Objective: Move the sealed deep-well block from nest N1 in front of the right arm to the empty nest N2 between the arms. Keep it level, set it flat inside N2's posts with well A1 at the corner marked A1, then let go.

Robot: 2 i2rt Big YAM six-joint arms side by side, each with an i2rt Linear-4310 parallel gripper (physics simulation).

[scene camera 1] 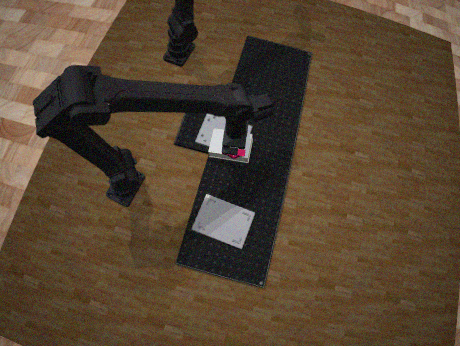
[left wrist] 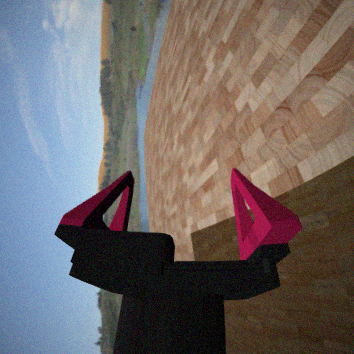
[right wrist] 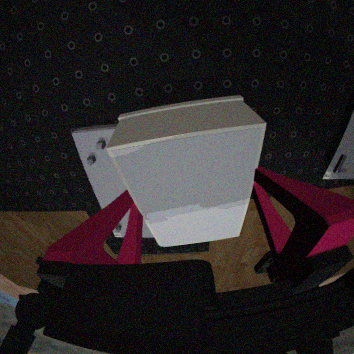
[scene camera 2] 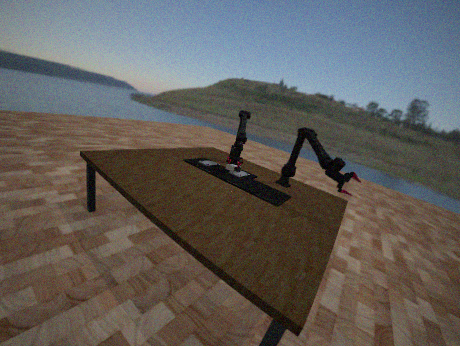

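Where they show: left gripper, fingertip midpoint: (left wrist: 180,173) (scene camera 2: 356,188); right gripper, fingertip midpoint: (scene camera 1: 235,145) (right wrist: 191,179) (scene camera 2: 233,167); left arm's base at its link origin: (scene camera 1: 179,53) (scene camera 2: 282,184); right arm's base at its link origin: (scene camera 1: 126,186) (scene camera 2: 232,163).
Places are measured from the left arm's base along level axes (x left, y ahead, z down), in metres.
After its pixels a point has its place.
The sealed deep-well block (scene camera 1: 216,141) @(x -0.326, y 0.304, z -0.071 m) (scene camera 2: 231,167) @(x -0.290, y 0.407, z -0.072 m) (right wrist: 190,185) @(x -0.309, y 0.371, z -0.081 m) is a pale box, roughly level. My right gripper (scene camera 1: 237,152) @(x -0.312, y 0.363, z -0.063 m) (scene camera 2: 234,163) @(x -0.312, y 0.363, z -0.063 m) (right wrist: 191,179) @(x -0.312, y 0.363, z -0.063 m) is shut on it, with a magenta finger at each side. The block hangs above nest N2 (scene camera 1: 212,122) @(x -0.246, y 0.255, z -0.025 m) (scene camera 2: 242,174) @(x -0.236, y 0.309, z -0.025 m) (right wrist: 105,176) @(x -0.227, y 0.334, z -0.025 m), a light plate with small posts, and hides much of it. In the right wrist view it sits off toward the plate's right. The A1 marks are not readable. Nest N1 (scene camera 1: 225,222) @(x -0.543, y 0.431, z -0.025 m) (scene camera 2: 207,163) @(x -0.530, y 0.459, z -0.023 m) (right wrist: 346,172) @(x -0.525, y 0.352, z -0.025 m) is bare. My left gripper (scene camera 2: 353,185) @(x 0.591, y 0.259, z -0.259 m) (left wrist: 180,173) @(x 0.591, y 0.259, z -0.259 m) is open and empty.
Both nests lie on a black perforated mat (scene camera 1: 275,75) @(x 0.050, y 0.384, z -0.013 m) (scene camera 2: 270,196) @(x 0.126, y 0.405, z -0.009 m) (right wrist: 172,42) @(x -0.294, y 0.456, z -0.013 m) on the wooden table (scene camera 1: 350,200) @(x -0.303, y 0.792, z 0.000 m) (scene camera 2: 225,235) @(x 0.289, y 1.013, z 0.000 m) (left wrist: 300,280) @(x 0.399, y 0.171, z 0.000 m). The left gripper is out past the table's right edge in scene camera 2. In scene camera 1 the right arm reaches across above N2.
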